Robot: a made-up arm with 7 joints. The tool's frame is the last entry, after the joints. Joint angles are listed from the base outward.
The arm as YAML. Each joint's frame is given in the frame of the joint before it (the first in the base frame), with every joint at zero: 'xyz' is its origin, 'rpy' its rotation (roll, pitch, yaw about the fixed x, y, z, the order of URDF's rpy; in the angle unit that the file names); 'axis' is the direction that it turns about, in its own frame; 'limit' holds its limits. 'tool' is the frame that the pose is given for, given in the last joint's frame.
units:
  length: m
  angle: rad
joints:
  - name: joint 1
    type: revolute
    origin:
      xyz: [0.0, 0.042, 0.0]
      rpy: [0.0, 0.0, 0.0]
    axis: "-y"
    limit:
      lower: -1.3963
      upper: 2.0
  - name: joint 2
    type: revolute
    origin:
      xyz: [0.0, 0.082, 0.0]
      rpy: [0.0, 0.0, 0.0]
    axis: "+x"
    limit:
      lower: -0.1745
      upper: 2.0
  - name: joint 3
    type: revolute
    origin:
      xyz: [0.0, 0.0, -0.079]
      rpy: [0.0, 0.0, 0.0]
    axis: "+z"
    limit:
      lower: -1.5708
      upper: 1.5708
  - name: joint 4
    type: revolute
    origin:
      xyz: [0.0, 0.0, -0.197]
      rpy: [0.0, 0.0, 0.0]
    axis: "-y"
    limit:
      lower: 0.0
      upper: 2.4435
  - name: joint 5
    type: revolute
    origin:
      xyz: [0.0, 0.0, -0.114]
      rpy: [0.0, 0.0, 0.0]
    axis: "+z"
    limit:
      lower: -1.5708
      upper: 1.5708
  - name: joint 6
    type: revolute
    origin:
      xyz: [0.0, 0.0, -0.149]
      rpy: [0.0, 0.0, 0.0]
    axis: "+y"
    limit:
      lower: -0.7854
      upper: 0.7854
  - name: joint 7
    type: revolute
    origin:
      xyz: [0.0, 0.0, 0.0]
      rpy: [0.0, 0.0, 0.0]
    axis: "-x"
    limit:
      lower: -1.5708
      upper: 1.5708
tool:
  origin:
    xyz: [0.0, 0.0, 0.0]
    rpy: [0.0, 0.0, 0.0]
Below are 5 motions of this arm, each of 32 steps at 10 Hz.
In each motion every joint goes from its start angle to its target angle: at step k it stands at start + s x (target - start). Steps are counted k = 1, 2, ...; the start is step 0. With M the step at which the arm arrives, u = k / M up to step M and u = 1 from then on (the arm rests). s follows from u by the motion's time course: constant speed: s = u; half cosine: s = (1 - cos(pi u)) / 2; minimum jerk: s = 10 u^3 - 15 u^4 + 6 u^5.
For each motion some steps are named. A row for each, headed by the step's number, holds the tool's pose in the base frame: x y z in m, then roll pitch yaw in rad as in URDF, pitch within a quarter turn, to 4 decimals.
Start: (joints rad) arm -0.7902 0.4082 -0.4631 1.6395 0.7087 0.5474 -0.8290
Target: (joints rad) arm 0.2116 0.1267 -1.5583 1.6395 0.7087 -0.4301 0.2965
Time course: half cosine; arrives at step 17
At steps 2, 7, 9, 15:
2: -0.0292 0.1082 -0.3664 0.2300 -0.0901 -0.0077
7: 0.0292 0.0120 -0.3492 -0.5003 -0.5282 0.0790
9: 0.0503 -0.0327 -0.3291 -0.9797 -0.7287 0.2010
15: 0.0643 -0.1006 -0.2843 -2.3420 -0.9602 0.6958

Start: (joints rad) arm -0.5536 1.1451 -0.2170 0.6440 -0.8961 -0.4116 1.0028
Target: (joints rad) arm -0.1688 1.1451 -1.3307 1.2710 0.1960 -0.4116 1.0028
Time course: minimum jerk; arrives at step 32
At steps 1, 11, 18, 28, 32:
1: 0.0093 0.5528 -0.2783 -0.8491 0.3845 -1.7478
11: 0.0280 0.5101 -0.3133 -0.7512 0.1753 -1.7085
18: 0.0296 0.4255 -0.3581 -0.7337 -0.2222 -1.5907
28: -0.0011 0.3484 -0.3732 -0.9563 -0.5298 -1.3110
32: -0.0030 0.3453 -0.3731 -0.9724 -0.5389 -1.2933

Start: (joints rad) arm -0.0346 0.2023 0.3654 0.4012 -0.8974 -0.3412 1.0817
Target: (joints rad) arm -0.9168 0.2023 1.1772 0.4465 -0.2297 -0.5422 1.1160
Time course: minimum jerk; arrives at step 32
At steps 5, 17, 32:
5: 0.0648 0.2664 -0.5044 -0.5810 -0.4047 -0.7249
17: -0.1818 0.3054 -0.4600 -0.5570 -0.2806 -0.0718
32: -0.3558 0.3299 -0.3276 -0.1857 -0.2409 0.2496

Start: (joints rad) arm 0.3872 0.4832 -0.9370 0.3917 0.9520 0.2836 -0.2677
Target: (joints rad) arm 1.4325 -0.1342 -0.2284 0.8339 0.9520 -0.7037 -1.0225
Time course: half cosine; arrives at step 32
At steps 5, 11, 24, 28, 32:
5: 0.2778 0.2720 -0.4230 0.4175 -0.4814 0.0107
11: 0.3864 0.2003 -0.3421 0.1964 -0.9822 0.2706
24: 0.4921 0.0441 0.0329 -1.6252 -0.4124 2.2906
28: 0.4736 0.0255 0.1033 -1.6120 -0.1481 2.3052
32: 0.4647 0.0197 0.1269 -1.6025 -0.0560 2.3033

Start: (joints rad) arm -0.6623 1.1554 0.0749 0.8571 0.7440 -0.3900 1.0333
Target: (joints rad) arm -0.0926 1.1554 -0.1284 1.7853 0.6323 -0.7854 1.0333
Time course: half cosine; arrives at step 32
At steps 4, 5, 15, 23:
4: 0.0649 0.5331 -0.2547 -0.0265 -0.7263 -0.6580
5: 0.0712 0.5291 -0.2550 -0.0178 -0.7479 -0.6869
15: 0.1736 0.4448 -0.2335 0.4651 -1.0567 -1.5132
23: 0.2315 0.3561 -0.1772 1.2203 -0.9550 -2.5694

